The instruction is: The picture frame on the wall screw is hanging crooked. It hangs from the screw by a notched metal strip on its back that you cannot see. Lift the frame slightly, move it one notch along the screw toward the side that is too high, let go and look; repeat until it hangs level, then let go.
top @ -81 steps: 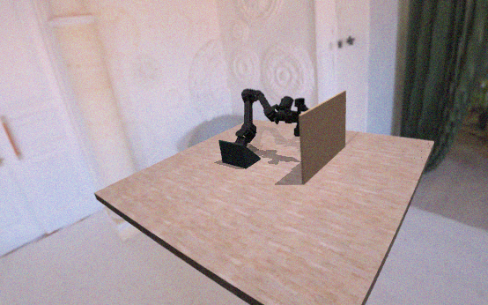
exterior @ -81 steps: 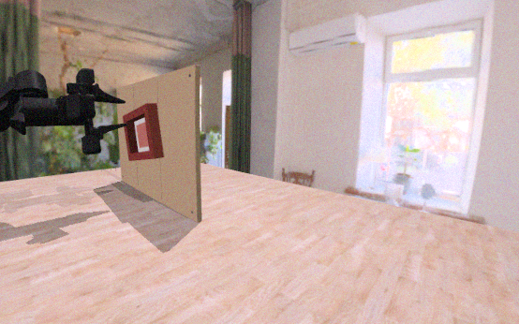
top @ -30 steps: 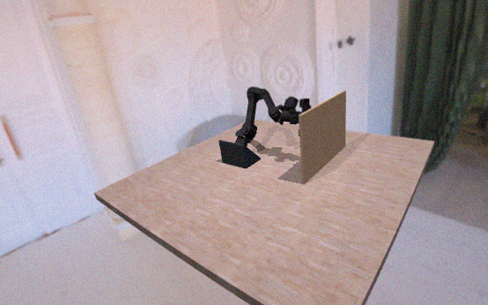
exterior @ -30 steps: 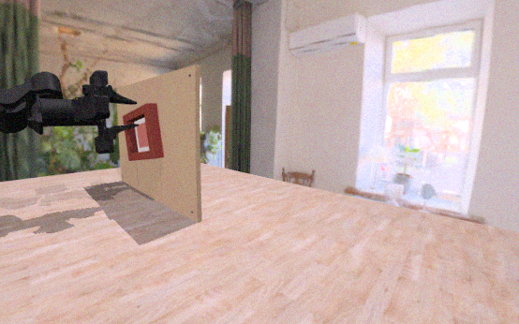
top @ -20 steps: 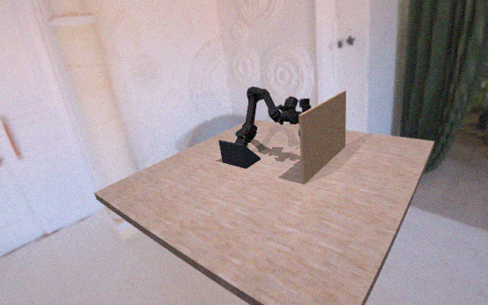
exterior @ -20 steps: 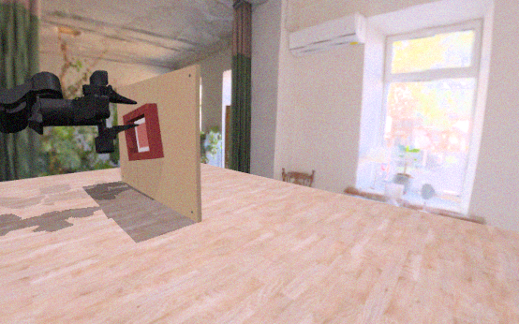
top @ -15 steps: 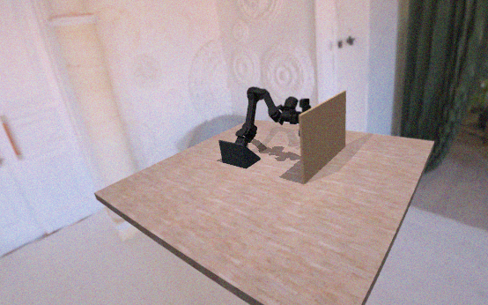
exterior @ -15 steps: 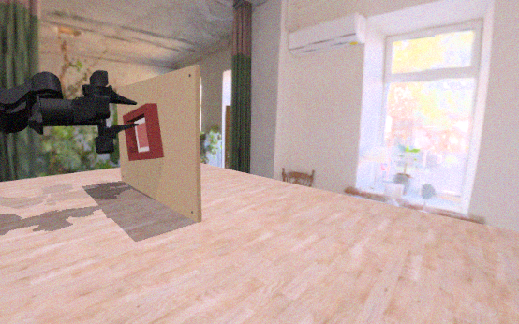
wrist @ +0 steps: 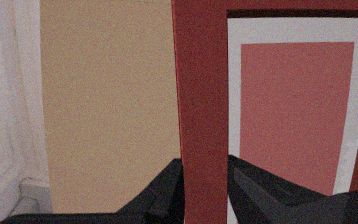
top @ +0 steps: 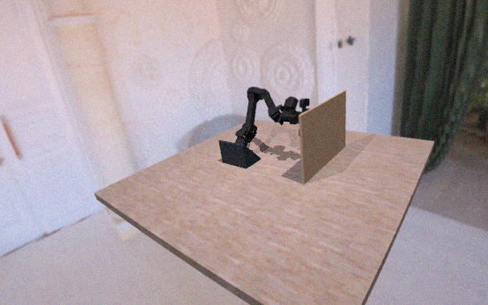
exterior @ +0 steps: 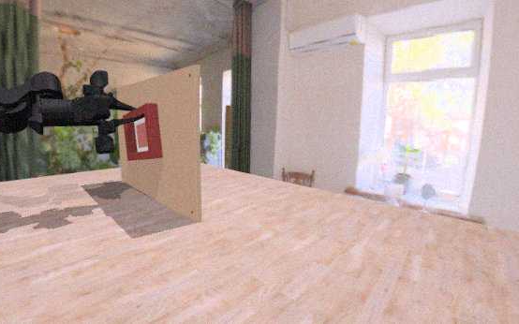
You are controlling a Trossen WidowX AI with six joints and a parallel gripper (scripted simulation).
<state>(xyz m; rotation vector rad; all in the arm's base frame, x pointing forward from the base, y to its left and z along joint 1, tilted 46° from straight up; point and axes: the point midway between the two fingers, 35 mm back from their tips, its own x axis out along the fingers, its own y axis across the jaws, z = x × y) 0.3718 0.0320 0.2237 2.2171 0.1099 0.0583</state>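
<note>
Right now my gripper tip is 10 mm short of the red picture frame, 10 mm to the left of it and 50 mm above it. Round my gripper tip: tan wall board 20 mm ahead, 10 mm to the left, 70 mm below.
</note>
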